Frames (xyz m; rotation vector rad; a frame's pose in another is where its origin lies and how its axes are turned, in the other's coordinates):
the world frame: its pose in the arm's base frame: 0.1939 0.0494 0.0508 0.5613 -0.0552 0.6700
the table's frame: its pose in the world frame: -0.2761 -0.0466 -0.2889 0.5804 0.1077 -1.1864
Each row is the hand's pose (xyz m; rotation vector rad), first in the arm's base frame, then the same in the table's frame.
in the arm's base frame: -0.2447 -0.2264 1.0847 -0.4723 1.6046 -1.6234
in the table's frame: -0.9945 0.6226 0.7640 -0.7262 0.1956 -1.8382
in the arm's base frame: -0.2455 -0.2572 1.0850 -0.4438 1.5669 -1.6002
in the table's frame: -0.9914 0.6074 0.7907 -0.7227 0.1719 -1.7915
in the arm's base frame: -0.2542 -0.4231 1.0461 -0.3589 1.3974 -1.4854
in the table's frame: -0.9525 0.4972 0.9150 -0.7373 0.0642 -1.5903
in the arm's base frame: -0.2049 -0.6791 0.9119 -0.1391 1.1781 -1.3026
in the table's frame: -0.7977 0.3181 1.0879 -0.6679 -0.0370 -1.2605
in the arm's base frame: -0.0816 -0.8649 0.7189 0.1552 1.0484 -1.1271
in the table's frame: -0.5581 0.1802 1.1906 -0.5076 -0.0320 -0.9600
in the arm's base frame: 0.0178 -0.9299 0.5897 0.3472 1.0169 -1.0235
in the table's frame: -0.3922 0.1269 1.2117 -0.3889 0.0201 -0.8044
